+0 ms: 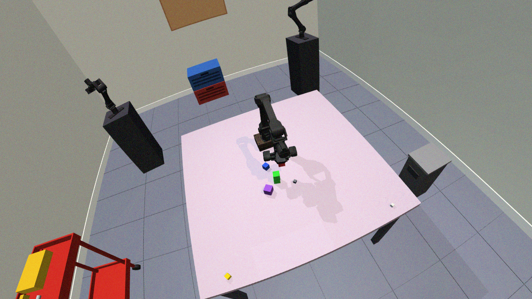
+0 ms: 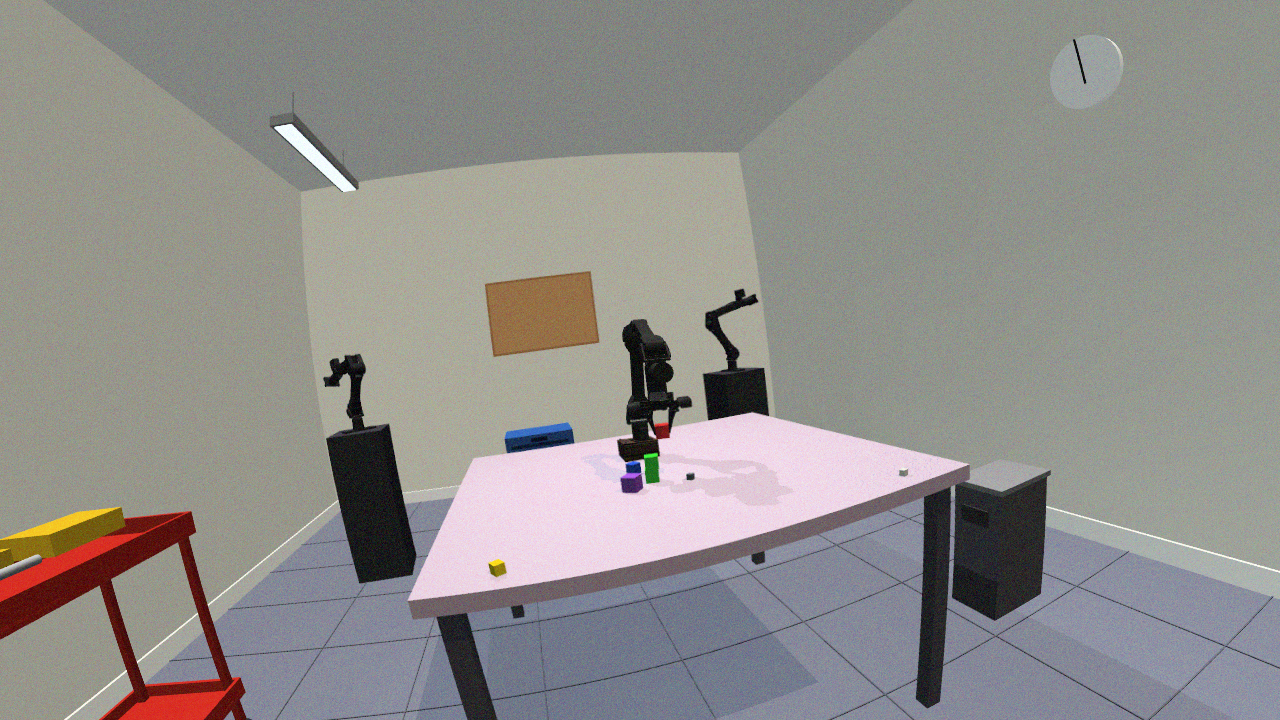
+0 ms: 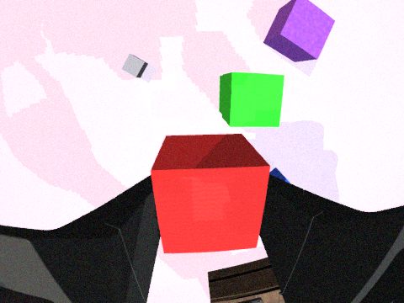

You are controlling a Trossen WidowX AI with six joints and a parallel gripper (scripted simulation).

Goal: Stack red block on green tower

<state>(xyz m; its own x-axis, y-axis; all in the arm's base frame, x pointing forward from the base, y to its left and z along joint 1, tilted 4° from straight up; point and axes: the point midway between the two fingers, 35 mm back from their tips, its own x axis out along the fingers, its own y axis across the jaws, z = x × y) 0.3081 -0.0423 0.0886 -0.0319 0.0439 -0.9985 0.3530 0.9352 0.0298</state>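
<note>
My gripper tip is now 130 mm to the left of the purple block, 110 mm above it and 60 mm short of it. Also, from my gripper tip: blue block 110 mm below, 110 mm behind, 70 mm to the right; red block 10 mm above; small grey cube 120 mm below, 80 mm ahead, 40 mm to the left.
</note>
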